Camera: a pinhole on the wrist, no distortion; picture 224 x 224 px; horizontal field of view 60.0 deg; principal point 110.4 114.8 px. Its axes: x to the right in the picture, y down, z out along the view. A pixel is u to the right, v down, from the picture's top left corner.
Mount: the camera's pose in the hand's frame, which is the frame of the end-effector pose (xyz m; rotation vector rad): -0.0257 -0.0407 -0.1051 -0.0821 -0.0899 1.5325
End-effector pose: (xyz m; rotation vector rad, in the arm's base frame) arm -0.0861 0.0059 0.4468 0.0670 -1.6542 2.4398
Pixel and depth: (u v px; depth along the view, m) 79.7 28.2 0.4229
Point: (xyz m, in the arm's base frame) -0.1991 -0.2477 0.6951
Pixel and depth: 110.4 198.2 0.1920
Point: 0.0418 -0.0685 0.4919
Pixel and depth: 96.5 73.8 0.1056
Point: -0.0621 0.0194 0.4906
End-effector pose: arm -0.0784 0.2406 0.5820 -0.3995 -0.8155 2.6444
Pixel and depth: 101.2 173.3 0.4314
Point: 0.0067 0.0532 0.8948
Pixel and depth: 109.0 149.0 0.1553
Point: -0.0221 0.2220 0.6543
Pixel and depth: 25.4 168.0 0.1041
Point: 0.0044 0.2825 0.6389
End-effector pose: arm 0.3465 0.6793 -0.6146 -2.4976 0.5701 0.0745
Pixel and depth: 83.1 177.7 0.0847
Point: 0.3094 0.7289 -0.5566
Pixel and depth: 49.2 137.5 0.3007
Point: 0.3275 0.9204 -0.6855
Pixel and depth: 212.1 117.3 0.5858
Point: 0.1917 0.7755 -1.1374
